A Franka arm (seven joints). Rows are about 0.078 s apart.
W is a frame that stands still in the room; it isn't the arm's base.
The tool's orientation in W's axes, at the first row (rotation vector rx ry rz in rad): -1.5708 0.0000 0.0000
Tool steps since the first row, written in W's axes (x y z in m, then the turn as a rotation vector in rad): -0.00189 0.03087 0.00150 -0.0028 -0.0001 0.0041; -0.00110 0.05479 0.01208 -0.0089 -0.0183 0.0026; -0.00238 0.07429 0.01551 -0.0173 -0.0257 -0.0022; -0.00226 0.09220 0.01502 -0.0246 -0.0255 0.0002
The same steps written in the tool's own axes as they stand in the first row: -0.00189 -0.00150 0.03087 -0.0028 -0.0041 -0.0001; -0.00110 -0.01208 0.05479 -0.0089 -0.0026 -0.0183; -0.00238 -0.01551 0.07429 -0.0173 0.0022 -0.0257; -0.00226 -0.01502 0.09220 -0.0246 -0.0002 -0.0255
